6 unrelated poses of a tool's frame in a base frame.
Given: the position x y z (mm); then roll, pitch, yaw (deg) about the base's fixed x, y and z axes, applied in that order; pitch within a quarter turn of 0, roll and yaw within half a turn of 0.
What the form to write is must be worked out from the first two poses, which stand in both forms.
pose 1, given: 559, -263, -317, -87.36, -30.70, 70.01
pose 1, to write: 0.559, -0.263, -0.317, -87.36, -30.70, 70.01
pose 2, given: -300, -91, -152, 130.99, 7.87, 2.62
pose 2, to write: -0.300, -0.091, -0.152, 130.99, 7.87, 2.62
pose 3, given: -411, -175, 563, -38.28, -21.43, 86.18
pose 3, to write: -0.411, -0.175, 0.563, -38.28, -21.43, 86.18
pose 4, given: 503, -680, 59, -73.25, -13.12, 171.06
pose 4, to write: 0.503, -0.680, 0.059, -73.25, -13.12, 171.06
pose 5, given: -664, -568, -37, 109.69, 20.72, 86.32
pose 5, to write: -0.664, -0.568, -0.037, 109.69, 20.72, 86.32
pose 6, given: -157, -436, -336, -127.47, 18.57, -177.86
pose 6, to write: -0.157, -0.436, -0.336, -127.47, 18.57, -177.86
